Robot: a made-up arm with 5 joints. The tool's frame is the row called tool. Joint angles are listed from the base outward.
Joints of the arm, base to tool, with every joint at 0 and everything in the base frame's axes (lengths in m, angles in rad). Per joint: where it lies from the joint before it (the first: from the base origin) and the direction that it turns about. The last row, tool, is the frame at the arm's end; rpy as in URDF.
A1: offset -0.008 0.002 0.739 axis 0 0 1
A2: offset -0.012 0.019 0.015 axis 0 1 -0.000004
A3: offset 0.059 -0.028 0.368 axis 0 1 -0.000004
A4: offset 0.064 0.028 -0.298 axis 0 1 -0.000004
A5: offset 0.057 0.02 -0.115 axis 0 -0.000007 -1
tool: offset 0.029 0.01 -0.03 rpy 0 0 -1.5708
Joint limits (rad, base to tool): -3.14..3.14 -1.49..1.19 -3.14..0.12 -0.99..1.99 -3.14..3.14
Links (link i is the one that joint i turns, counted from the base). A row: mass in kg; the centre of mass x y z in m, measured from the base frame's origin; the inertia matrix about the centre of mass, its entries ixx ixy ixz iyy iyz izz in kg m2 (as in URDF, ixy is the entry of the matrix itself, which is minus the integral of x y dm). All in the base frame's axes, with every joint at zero. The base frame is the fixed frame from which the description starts. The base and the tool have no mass.
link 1: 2.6; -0.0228 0.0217 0.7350; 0.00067 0 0 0.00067 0 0.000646
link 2: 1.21; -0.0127 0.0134 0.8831; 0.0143 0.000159 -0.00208 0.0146 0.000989 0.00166
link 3: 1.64; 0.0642 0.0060 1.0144; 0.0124 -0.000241 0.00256 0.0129 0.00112 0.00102
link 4: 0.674; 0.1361 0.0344 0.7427; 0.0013 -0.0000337 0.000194 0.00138 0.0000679 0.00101
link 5: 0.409; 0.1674 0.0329 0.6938; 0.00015 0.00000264 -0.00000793 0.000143 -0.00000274 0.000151
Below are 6 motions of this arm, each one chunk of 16 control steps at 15 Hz.
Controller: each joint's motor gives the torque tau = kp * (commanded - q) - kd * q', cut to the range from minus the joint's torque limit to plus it. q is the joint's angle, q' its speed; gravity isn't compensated. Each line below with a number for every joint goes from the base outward.
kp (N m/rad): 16 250 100 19 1.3
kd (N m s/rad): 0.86 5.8 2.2 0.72 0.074
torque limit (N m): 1.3 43 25 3.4 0.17
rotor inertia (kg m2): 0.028 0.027 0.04 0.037 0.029
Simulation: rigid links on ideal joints. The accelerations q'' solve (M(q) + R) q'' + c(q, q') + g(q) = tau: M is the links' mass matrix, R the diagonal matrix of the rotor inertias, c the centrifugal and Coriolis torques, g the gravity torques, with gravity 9.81 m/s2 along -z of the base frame. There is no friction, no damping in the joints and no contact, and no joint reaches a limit. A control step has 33 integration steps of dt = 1/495 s. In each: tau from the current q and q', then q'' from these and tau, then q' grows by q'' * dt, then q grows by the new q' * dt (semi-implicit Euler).
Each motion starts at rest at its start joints. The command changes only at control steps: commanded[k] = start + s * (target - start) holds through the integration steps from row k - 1 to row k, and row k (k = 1, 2, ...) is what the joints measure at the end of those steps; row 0 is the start. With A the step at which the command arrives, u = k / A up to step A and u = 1 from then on. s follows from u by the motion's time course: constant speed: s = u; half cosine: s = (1 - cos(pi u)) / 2; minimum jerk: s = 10 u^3 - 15 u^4 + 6 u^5; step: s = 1 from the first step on.
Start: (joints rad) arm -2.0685 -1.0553 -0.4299 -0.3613 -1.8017
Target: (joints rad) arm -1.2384 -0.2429 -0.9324 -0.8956 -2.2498
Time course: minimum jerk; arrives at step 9
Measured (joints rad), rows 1 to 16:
1: -2.0660 -1.0619 -0.3949 -0.3547 -1.8030
2: -2.0450 -1.0081 -0.3863 -0.3440 -1.8122
3: -1.9864 -0.8784 -0.4624 -0.3736 -1.8371
4: -1.8761 -0.7142 -0.5888 -0.4833 -1.8827
5: -1.7154 -0.5412 -0.7164 -0.6377 -1.9502
6: -1.5346 -0.3820 -0.8112 -0.7632 -2.0386
7: -1.3706 -0.2631 -0.8573 -0.8209 -2.1430
8: -1.2432 -0.2052 -0.8636 -0.8232 -2.2534
9: -1.1554 -0.2043 -0.8575 -0.8114 -2.3551
10: -1.0994 -0.2218 -0.8675 -0.8254 -2.4402
11: -1.0735 -0.2308 -0.8848 -0.8596 -2.5058
12: -1.0789 -0.2313 -0.8874 -0.8792 -2.5496
13: -1.1161 -0.2270 -0.8787 -0.8712 -2.5716
14: -1.1794 -0.2214 -0.8720 -0.8509 -2.5732
15: -1.2446 -0.2191 -0.8708 -0.8381 -2.5559
16: -1.2904 -0.2209 -0.8731 -0.8400 -2.5200

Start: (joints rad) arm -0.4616 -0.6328 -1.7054 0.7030 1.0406
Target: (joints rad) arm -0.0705 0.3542 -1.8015 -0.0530 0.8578
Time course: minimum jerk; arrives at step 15
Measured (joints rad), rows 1 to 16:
1: -0.4602 -0.6430 -1.6757 0.7220 1.0422
2: -0.4546 -0.6280 -1.6702 0.7551 1.0490
3: -0.4425 -0.5839 -1.6809 0.7352 1.0586
4: -0.4218 -0.5164 -1.6906 0.6687 1.0662
5: -0.3924 -0.4232 -1.7017 0.5875 1.0673
6: -0.3584 -0.3068 -1.7103 0.5013 1.0587
7: -0.3240 -0.1734 -1.7138 0.4123 1.0393
8: -0.2906 -0.0336 -1.7134 0.3255 1.0103
9: -0.2573 0.1004 -1.7113 0.2462 0.9750
10: -0.2230 0.2173 -1.7100 0.1773 0.9382
11: -0.1868 0.3095 -1.7110 0.1194 0.9044
12: -0.1488 0.3727 -1.7143 0.0740 0.8774
13: -0.1099 0.4070 -1.7192 0.0426 0.8598
14: -0.0721 0.4163 -1.7253 0.0250 0.8522
15: -0.0380 0.4099 -1.7332 0.0160 0.8537
16: -0.0105 0.4003 -1.7431 0.0069 0.8620

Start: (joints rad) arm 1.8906 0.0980 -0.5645 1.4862 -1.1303
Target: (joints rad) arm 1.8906 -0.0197 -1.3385 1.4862 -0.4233
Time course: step
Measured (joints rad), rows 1 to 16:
1: 1.9072 0.0265 -0.8091 1.5214 -1.1151
2: 1.9200 0.0368 -1.3883 1.4786 -1.0709
3: 1.9043 -0.0407 -1.4706 1.2086 -0.9978
4: 1.8861 -0.0640 -1.3363 1.1320 -0.8976
5: 1.8740 0.0241 -1.2811 1.3903 -0.7712
6: 1.8660 0.0573 -1.2203 1.5777 -0.6191
7: 1.8678 0.0238 -1.2418 1.5767 -0.4562
8: 1.8768 -0.0056 -1.3101 1.5038 -0.3106
9: 1.8866 -0.0113 -1.3243 1.4581 -0.1919
10: 1.8944 0.0031 -1.2942 1.4731 -0.1003
11: 1.8993 0.0184 -1.2692 1.5058 -0.0358
12: 1.9009 0.0177 -1.2707 1.5147 0.0015
13: 1.8996 0.0077 -1.2872 1.5033 0.0117
14: 1.8961 0.0021 -1.2961 1.4926 -0.0052
15: 1.8919 0.0047 -1.2915 1.4928 -0.0490
16: 1.8880 0.0099 -1.2834 1.4986 -0.1196

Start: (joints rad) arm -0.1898 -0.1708 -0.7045 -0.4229 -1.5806
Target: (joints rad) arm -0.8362 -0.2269 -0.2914 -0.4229 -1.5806
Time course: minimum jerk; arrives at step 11
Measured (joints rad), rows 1 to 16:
1: -0.1908 -0.1604 -0.6707 -0.4135 -1.5809
2: -0.1973 -0.1466 -0.6189 -0.3682 -1.5840
3: -0.2191 -0.1495 -0.5778 -0.3296 -1.5914
4: -0.2666 -0.1650 -0.5363 -0.3394 -1.6012
5: -0.3476 -0.1794 -0.4812 -0.3717 -1.6103
6: -0.4666 -0.1887 -0.4118 -0.3840 -1.6165
7: -0.6165 -0.1954 -0.3413 -0.3697 -1.6189
8: -0.7656 -0.2025 -0.2860 -0.3515 -1.6172
9: -0.8800 -0.2091 -0.2539 -0.3471 -1.6116
10: -0.9472 -0.2124 -0.2440 -0.3539 -1.6035
11: -0.9640 -0.2129 -0.2480 -0.3624 -1.5943
12: -0.9326 -0.2128 -0.2532 -0.3688 -1.5855
13: -0.8716 -0.2131 -0.2528 -0.3709 -1.5788
14: -0.8181 -0.2132 -0.2489 -0.3677 -1.5766
15: -0.7931 -0.2130 -0.2463 -0.3627 -1.5796
16: -0.7971 -0.2129 -0.2466 -0.3608 -1.5865

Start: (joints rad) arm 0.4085 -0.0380 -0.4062 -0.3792 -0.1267
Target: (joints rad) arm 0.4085 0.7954 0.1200 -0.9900 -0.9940
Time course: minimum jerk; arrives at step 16
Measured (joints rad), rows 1 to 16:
1: 0.4075 -0.0196 -0.3829 -0.3682 -0.1268
2: 0.4063 0.0035 -0.3486 -0.3312 -0.1265
3: 0.4073 0.0294 -0.3295 -0.3234 -0.1281
4: 0.4094 0.0754 -0.3155 -0.3734 -0.1384
5: 0.4098 0.1428 -0.2877 -0.4476 -0.1659
6: 0.4077 0.2269 -0.2403 -0.5122 -0.2155
7: 0.4049 0.3224 -0.1821 -0.5658 -0.2886
8: 0.4035 0.4218 -0.1242 -0.6245 -0.3852
9: 0.4044 0.5184 -0.0715 -0.6963 -0.5040
10: 0.4067 0.6079 -0.0241 -0.7723 -0.6403
11: 0.4093 0.6854 0.0182 -0.8385 -0.7836
12: 0.4114 0.7466 0.0531 -0.8885 -0.9206
13: 0.4129 0.7893 0.0776 -0.9235 -1.0383
14: 0.4136 0.8137 0.0906 -0.9463 -1.1308
15: 0.4132 0.8227 0.0943 -0.9583 -1.1977
16: 0.4117 0.8228 0.0932 -0.9623 -1.2391

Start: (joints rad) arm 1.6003 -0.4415 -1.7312 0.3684 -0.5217
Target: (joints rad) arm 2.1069 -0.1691 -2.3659 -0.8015 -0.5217
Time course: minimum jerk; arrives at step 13
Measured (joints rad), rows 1 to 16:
1: 1.6028 -0.4473 -1.7026 0.3802 -0.5211
2: 1.6102 -0.4301 -1.7004 0.3990 -0.5187
3: 1.6242 -0.3990 -1.7286 0.3653 -0.5146
4: 1.6519 -0.3675 -1.7836 0.2666 -0.5093
5: 1.7025 -0.3359 -1.8698 0.1163 -0.5041
6: 1.7797 -0.3048 -1.9739 -0.0705 -0.5008
7: 1.8729 -0.2745 -2.0809 -0.2716 -0.5012
8: 1.9584 -0.2457 -2.1799 -0.4644 -0.5060
9: 2.0213 -0.2194 -2.2612 -0.6301 -0.5140
10: 2.0653 -0.1968 -2.3181 -0.7539 -0.5231
11: 2.0947 -0.1796 -2.3486 -0.8282 -0.5315
12: 2.1092 -0.1690 -2.3569 -0.8552 -0.5377
13: 2.1110 -0.1643 -2.3531 -0.8498 -0.5405
14: 2.1074 -0.1619 -2.3497 -0.8359 -0.5399
15: 2.1047 -0.1613 -2.3490 -0.8301 -0.5364
16: 2.1045 -0.1624 -2.3504 -0.8328 -0.5309

